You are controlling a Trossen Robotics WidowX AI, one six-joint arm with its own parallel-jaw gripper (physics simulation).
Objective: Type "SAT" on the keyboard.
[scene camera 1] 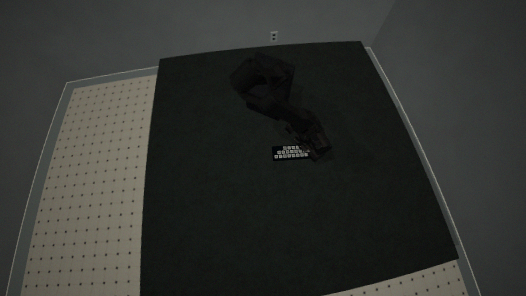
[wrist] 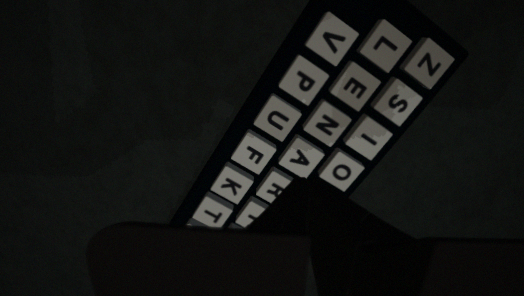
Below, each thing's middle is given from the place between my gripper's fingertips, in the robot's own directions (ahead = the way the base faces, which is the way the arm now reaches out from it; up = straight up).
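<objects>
The t key (wrist: 213,211) sits 3 cm behind my hand, 4 cm to the right of it and 3 cm below it. As for the s key (wrist: 396,101), I find it 3 cm ahead of my hand, 3 cm below it and 4 cm to the left of it. The black keyboard (wrist: 246,146) is 2 cm to the right of my hand, 1 cm behind it and 3 cm below it.
</objects>
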